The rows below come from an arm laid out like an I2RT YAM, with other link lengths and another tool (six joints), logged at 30 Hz.
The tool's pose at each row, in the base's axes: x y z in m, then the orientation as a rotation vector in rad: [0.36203, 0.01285, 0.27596, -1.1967, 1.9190, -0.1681]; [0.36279, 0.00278, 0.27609, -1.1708, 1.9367, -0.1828]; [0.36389, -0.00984, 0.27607, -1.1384, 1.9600, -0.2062]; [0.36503, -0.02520, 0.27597, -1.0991, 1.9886, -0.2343]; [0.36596, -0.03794, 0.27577, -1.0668, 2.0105, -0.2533]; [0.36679, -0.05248, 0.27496, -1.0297, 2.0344, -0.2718]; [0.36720, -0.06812, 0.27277, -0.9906, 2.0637, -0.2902]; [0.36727, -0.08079, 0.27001, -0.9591, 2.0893, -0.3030]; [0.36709, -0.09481, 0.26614, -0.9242, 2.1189, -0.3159]
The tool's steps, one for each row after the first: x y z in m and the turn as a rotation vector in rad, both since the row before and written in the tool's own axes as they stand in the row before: [0.00774, -0.00596, -0.00258, 0.0159, 0.0145, 0.0175]; [0.00969, -0.00769, -0.00275, 0.0221, 0.0216, 0.0205]; [0.01175, -0.00950, -0.00298, 0.0260, 0.0270, 0.0249]; [0.00968, -0.00811, -0.00194, 0.0191, 0.0197, 0.0213]; [0.01129, -0.00909, -0.00162, 0.0201, 0.0207, 0.0251]; [0.01284, -0.00916, -0.00081, 0.0186, 0.0255, 0.0277]; [0.01087, -0.00707, 0.00019, 0.0127, 0.0219, 0.0232]; [0.01240, -0.00755, 0.00091, 0.0125, 0.0253, 0.0262]
